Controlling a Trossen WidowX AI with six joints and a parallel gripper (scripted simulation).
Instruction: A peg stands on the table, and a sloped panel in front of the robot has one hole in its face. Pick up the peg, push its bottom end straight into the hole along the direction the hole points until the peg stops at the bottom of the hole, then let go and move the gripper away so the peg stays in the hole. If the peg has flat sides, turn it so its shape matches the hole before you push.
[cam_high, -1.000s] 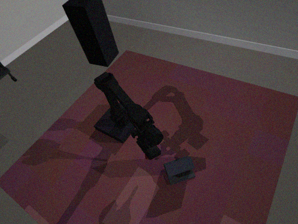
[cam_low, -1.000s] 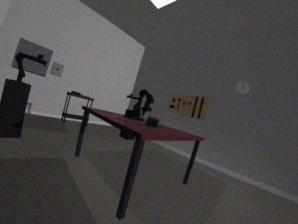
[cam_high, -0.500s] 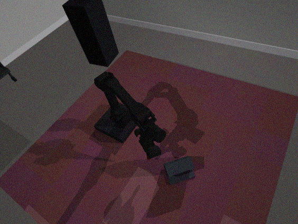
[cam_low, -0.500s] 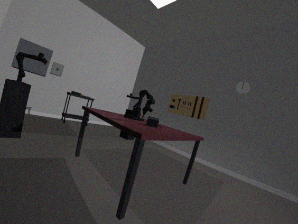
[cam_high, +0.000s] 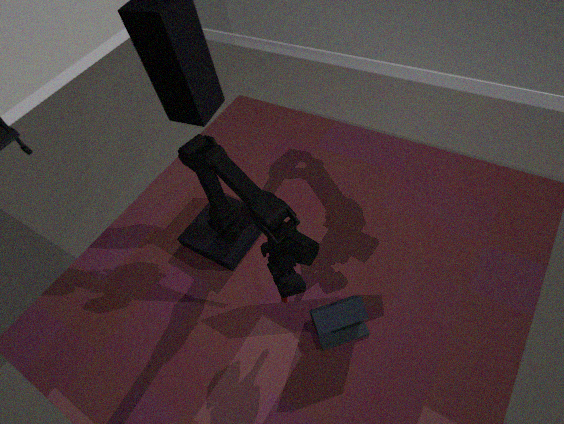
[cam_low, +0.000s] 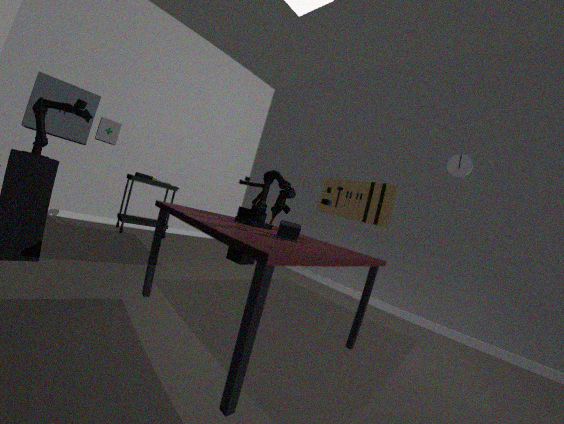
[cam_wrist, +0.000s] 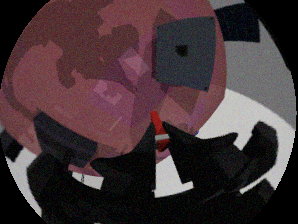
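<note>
Now: gripper tip 14 cm short of the sloped grey panel, 1 cm to the right of it and 5 cm above it. Also, from my gripper tip: red peg (1 cm to the left, 2 cm above).
</note>
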